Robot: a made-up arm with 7 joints.
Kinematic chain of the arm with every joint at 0, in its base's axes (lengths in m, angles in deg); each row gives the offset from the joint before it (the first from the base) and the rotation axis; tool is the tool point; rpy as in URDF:
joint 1: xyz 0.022 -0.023 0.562 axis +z
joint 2: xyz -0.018 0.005 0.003 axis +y
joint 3: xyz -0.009 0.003 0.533 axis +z
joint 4: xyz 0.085 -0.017 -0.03 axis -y
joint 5: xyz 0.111 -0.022 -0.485 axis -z
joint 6: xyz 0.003 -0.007 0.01 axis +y
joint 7: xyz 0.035 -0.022 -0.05 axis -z
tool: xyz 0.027 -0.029 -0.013 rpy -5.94 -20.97 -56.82
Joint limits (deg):
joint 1: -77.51..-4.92
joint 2: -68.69..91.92
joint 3: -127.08..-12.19
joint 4: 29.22..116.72
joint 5: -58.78..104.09
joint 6: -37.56..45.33
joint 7: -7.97..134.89
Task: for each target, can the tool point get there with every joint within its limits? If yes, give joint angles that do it. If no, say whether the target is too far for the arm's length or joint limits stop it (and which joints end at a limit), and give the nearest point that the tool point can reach.
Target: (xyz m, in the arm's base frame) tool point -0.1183 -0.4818 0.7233
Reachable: yes | joints -24.19 -9.23 -68.61 39.72 22.45 12.51 113.86
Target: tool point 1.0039 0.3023 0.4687
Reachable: no: joint limits stop it (at a limit: joint 1, joint 3, joint 4, joint 5, joint 6, joint 7) | nearest point 0.9828 -0.1751 0.4667 | short by 0.478 m
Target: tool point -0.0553 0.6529 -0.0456
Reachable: no: joint limits stop it (at a limit: joint 1, joint 2, joint 3, joint 6, joint 7) | nearest point -0.4290 0.4029 0.2621 | short by 0.545 m
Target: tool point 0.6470 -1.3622 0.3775
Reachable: no: too far | nearest point 0.4514 -0.9432 0.4383 | short by 0.466 m
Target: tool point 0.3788 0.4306 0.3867
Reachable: no: joint limits stop it (at a limit: joint 1, joint 3, joint 4, joint 5, joint 6) | nearest point 0.3466 -0.1156 0.3788 | short by 0.547 m
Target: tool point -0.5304 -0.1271 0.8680
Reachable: yes | joints -61.83 12.56 -100.08 50.50 22.42 -27.01 88.28
